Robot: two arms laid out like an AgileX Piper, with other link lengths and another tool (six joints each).
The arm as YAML. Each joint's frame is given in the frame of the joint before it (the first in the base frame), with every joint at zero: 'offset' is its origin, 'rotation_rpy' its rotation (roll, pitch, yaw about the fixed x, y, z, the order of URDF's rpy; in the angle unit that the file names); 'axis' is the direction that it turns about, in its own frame. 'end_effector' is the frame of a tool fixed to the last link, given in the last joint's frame.
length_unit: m
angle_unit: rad
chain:
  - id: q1
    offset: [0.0, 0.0, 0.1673]
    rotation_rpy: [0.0, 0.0, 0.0]
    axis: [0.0, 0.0, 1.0]
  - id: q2
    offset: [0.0, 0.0, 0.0]
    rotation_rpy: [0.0, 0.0, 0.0]
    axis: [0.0, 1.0, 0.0]
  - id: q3
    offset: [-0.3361, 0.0, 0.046]
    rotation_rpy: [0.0, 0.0, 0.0]
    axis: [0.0, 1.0, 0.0]
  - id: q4
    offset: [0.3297, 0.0, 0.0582]
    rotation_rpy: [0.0, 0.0, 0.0]
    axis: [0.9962, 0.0, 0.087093]
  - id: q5
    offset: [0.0, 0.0, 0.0]
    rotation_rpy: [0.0, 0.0, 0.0]
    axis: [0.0, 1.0, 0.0]
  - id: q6
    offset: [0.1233, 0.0, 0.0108]
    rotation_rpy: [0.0, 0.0, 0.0]
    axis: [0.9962, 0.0, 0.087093]
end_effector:
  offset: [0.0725, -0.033, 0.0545]
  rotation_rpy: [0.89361, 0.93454, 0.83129]
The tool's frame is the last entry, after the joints.
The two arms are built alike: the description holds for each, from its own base.
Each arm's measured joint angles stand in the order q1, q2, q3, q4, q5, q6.
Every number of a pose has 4 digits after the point.
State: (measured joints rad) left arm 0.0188 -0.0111 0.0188 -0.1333 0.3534 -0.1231; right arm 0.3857 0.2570 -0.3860 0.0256 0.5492 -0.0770
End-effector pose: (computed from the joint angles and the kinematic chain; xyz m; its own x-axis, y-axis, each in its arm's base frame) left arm 0.2010 -0.0256 0.2644 0.0766 0.2062 -0.9755 0.0872 0.9732 0.2126; right arm 0.2072 0.0543 0.3786 -0.1259 0.3769 -0.9177 -0.2271 0.8895 0.3965
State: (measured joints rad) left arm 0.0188 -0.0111 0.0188 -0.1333 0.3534 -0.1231; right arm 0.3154 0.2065 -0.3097 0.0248 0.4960 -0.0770
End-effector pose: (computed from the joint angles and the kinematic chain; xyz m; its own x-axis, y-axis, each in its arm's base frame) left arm 0.2010 -0.0256 0.2644 0.0766 0.2062 -0.9755 0.0872 0.9732 0.2126; right arm 0.2075 0.0383 0.3601 -0.0745 0.3923 -0.9168 -0.1732 0.9003 0.3993
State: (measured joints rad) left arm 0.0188 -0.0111 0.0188 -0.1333 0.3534 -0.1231; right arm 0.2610 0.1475 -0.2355 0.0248 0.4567 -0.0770
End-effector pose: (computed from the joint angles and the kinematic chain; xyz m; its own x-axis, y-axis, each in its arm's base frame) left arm 0.2010 -0.0256 0.2644 0.0766 0.2062 -0.9755 0.0872 0.9732 0.2126; right arm 0.2049 0.0256 0.3411 -0.0314 0.4016 -0.9153 -0.1324 0.9060 0.4021
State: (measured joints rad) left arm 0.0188 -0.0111 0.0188 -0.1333 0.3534 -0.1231; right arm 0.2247 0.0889 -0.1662 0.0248 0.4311 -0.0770
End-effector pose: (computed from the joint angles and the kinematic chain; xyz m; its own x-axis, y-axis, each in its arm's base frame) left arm 0.2010 -0.0256 0.2644 0.0766 0.2062 -0.9755 0.0872 0.9732 0.2126; right arm 0.2018 0.0171 0.3215 -0.0033 0.4057 -0.9140 -0.1047 0.9089 0.4038
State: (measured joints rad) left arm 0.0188 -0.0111 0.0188 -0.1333 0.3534 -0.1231; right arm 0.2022 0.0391 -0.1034 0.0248 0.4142 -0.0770
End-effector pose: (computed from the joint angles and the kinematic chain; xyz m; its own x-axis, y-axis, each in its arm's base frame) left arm 0.2010 -0.0256 0.2644 0.0766 0.2062 -0.9755 0.0872 0.9732 0.2126; right arm 0.1999 0.0121 0.3015 0.0095 0.4064 -0.9136 -0.0854 0.9107 0.4042
